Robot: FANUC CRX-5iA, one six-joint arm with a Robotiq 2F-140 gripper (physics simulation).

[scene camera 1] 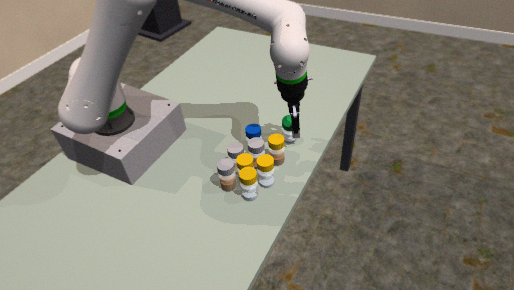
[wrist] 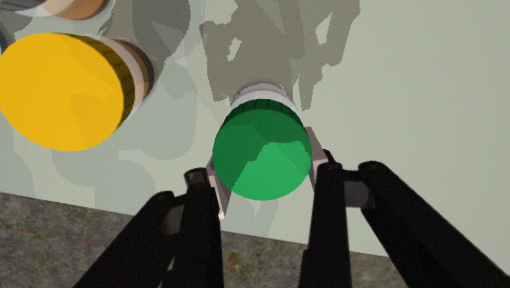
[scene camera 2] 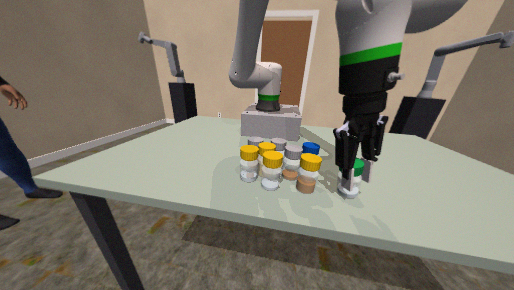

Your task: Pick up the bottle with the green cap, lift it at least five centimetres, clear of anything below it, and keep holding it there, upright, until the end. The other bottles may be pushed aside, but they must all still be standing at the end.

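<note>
The green-capped bottle stands about upright near the table's front edge, its base at table level as far as I can tell. My gripper points down with a finger pad on each side of this bottle, and it is shut on it. In the wrist view the pads meet the cap's two sides at its outline; the body below is mostly hidden by the cap. In scene camera 1 a finger covers part of the bottle.
The nearest neighbour is a yellow-capped bottle, apart from the gripper. A blue-capped bottle and several grey- and yellow-capped bottles stand beyond it. The table ends close to the gripper.
</note>
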